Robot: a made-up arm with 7 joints.
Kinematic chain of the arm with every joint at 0, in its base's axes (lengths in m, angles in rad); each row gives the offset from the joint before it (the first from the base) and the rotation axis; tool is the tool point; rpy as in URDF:
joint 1: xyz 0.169 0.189 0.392 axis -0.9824 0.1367 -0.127
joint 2: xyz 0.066 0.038 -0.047 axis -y
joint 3: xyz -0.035 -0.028 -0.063 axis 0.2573 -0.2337 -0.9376
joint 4: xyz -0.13 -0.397 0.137 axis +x
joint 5: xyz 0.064 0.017 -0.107 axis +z
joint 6: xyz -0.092 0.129 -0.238 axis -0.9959 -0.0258 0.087
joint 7: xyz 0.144 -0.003 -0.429 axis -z
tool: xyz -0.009 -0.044 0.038 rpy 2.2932 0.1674 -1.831
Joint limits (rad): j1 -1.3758..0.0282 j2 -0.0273..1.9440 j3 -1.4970..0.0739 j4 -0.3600..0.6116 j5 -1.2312..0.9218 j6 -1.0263..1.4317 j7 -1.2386..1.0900
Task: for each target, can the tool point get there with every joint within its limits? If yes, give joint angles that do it. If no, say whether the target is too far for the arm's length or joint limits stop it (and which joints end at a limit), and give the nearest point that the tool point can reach.
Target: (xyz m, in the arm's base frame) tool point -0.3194 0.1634 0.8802
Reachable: no: joint limits stop it (at a limit: joint 1, joint 2, joint 3, joint 4, joint 6) | nearest point 0.0557 -0.0187 1.0292 | short by 0.443 m
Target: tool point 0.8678 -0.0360 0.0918
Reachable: yes | joints -0.6154 0.8771 -1.1654 0.0245 -0.7072 0.3360 -0.1420
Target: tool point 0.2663 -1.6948 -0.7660
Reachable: no: too far | nearest point 0.2501 -0.5495 -0.1793 | short by 1.287 m
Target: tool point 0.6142 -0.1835 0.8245
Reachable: yes | joints -0.2981 1.4933 -1.2417 -0.1934 0.3407 1.0990 -1.0103
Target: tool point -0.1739 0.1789 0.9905
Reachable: no: joint limits stop it (at a limit: joint 1, joint 2, joint 3, joint 4, joint 6) | nearest point 0.0788 0.0370 1.0470 | short by 0.295 m
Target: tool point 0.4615 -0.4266 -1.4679
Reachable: no: too far | nearest point 0.3419 -0.1094 -0.4912 | short by 1.034 m
